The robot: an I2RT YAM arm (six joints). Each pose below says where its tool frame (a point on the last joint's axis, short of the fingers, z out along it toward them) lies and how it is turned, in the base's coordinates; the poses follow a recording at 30 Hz.
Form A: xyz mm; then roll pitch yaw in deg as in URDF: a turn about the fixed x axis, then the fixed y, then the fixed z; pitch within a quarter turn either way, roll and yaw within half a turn.
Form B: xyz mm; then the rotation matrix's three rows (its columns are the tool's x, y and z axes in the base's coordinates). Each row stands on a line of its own. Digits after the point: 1 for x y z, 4 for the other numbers.
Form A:
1: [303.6 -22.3 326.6 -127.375 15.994 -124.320]
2: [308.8 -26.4 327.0 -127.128 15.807 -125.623]
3: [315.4 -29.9 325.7 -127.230 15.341 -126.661]
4: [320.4 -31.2 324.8 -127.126 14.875 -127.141]
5: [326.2 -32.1 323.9 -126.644 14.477 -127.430]
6: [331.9 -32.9 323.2 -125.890 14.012 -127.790]
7: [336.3 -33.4 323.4 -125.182 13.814 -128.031]
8: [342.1 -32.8 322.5 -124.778 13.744 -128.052]
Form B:
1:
303.6 -22.3 326.6
-0.5420 -0.3779 0.7506
-0.7939 0.5231 -0.3099
-0.2755 -0.7639 -0.5835

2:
308.8 -26.4 327.0
-0.5604 -0.3641 0.7439
-0.7821 0.5281 -0.3307
-0.2724 -0.7671 -0.5808

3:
315.4 -29.9 325.7
-0.5758 -0.3596 0.7343
-0.7736 0.5302 -0.3470
-0.2646 -0.7678 -0.5835

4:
320.4 -31.2 324.8
-0.5835 -0.3576 0.7291
-0.7704 0.5276 -0.3579
-0.2567 -0.7706 -0.5833

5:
326.2 -32.1 323.9
-0.5885 -0.3520 0.7278
-0.7689 0.5220 -0.3692
-0.2500 -0.7769 -0.5779

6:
331.9 -32.9 323.2
-0.5945 -0.3431 0.7272
-0.7667 0.5142 -0.3843
-0.2421 -0.7860 -0.5688

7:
336.3 -33.4 323.4
-0.5983 -0.3336 0.7285
-0.7649 0.5087 -0.3952
-0.2388 -0.7937 -0.5595

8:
342.1 -32.8 322.5
-0.5987 -0.3289 0.7303
-0.7649 0.5052 -0.3996
-0.2376 -0.7979 -0.5541

